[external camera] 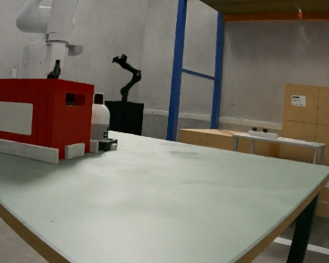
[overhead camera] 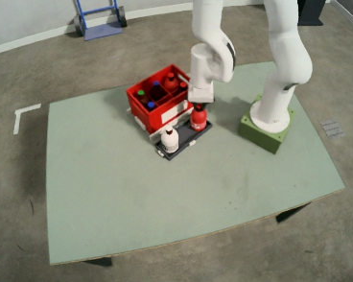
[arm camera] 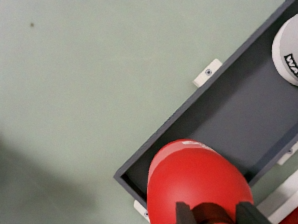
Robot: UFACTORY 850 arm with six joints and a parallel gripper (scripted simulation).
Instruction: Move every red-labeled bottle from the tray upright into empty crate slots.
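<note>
Right now my hand is 7 cm above the red-capped bottle. Round my hand: white bottle (15 cm ahead, 9 cm to the left, 7 cm below); red crate (14 cm ahead, 13 cm to the right, 7 cm below); dark grey tray (14 cm below, 7 cm ahead, 5 cm to the left).
</note>
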